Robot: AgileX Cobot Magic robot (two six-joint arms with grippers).
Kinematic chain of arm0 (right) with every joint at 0, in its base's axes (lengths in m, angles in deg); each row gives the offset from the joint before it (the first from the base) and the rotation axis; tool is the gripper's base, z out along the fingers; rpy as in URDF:
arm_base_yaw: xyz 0 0 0.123 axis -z
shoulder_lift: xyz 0 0 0 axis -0.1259 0.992 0
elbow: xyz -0.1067 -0.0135 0.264 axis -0.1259 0.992 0
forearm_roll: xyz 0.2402 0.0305 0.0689 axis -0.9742 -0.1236 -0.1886
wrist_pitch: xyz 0 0 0 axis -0.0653 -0.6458 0.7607
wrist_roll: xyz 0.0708 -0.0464 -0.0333 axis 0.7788 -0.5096 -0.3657
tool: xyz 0 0 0 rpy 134.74 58.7 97.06
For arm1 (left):
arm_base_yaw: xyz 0 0 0.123 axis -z
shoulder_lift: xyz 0 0 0 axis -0.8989 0.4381 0
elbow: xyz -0.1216 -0.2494 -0.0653 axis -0.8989 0.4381 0
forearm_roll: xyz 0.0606 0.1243 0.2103 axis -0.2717 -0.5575 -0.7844
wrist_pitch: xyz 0 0 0 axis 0.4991 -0.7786 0.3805
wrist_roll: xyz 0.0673 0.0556 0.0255 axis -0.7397 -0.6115 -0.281
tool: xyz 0 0 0 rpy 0.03 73.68 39.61
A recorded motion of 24 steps. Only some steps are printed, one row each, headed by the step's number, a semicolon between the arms.
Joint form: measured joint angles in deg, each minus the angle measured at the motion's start. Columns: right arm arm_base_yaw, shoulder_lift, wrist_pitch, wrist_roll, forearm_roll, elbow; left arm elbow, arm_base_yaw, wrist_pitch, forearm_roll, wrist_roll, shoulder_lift.
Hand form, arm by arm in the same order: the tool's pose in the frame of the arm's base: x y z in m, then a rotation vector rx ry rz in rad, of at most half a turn. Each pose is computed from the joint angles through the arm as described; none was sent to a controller.
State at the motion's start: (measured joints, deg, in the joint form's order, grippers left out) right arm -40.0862 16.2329 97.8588 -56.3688 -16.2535 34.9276; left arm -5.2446 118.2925 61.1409 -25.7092 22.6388 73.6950
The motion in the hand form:
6: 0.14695 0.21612 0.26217 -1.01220 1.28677 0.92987; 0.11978 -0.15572 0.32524 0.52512 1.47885 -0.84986
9: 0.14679 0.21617 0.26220 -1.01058 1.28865 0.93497; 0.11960 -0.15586 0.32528 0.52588 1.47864 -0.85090
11: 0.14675 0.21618 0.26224 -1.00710 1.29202 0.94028; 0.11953 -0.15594 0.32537 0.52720 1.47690 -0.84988
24: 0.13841 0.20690 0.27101 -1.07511 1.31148 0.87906; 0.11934 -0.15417 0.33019 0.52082 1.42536 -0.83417
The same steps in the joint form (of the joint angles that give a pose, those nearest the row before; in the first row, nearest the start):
6: 0.00 0.00 0.21 0.38 0.89 0.00; 0.00 0.15 0.00 0.03 0.09 0.00
9: 0.00 0.00 0.27 0.72 1.00 0.00; -0.01 0.21 0.00 0.04 0.09 0.00
11: 0.00 0.00 0.30 1.10 1.02 0.00; -0.01 0.25 0.06 0.06 -0.05 0.01
24: 0.00 -4.89 -6.73 4.44 6.72 0.00; -0.03 0.29 2.40 0.51 -2.01 -0.32

